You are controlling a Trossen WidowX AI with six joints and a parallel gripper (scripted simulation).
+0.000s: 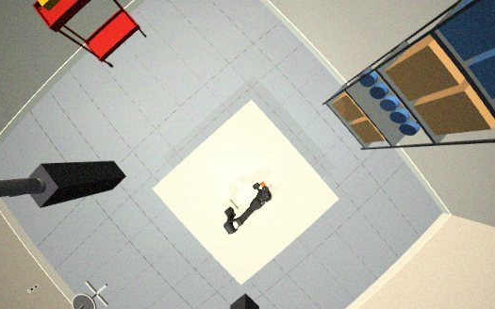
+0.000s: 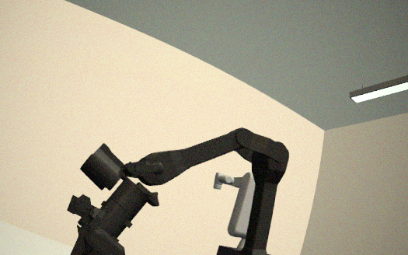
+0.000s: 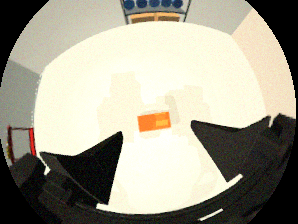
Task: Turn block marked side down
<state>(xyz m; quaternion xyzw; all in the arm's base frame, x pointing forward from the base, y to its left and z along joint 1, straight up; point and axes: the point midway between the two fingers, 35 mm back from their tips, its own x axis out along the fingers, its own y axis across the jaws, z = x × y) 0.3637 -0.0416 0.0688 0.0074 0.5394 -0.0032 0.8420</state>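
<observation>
The orange block is 70 mm below my gripper tip.
</observation>
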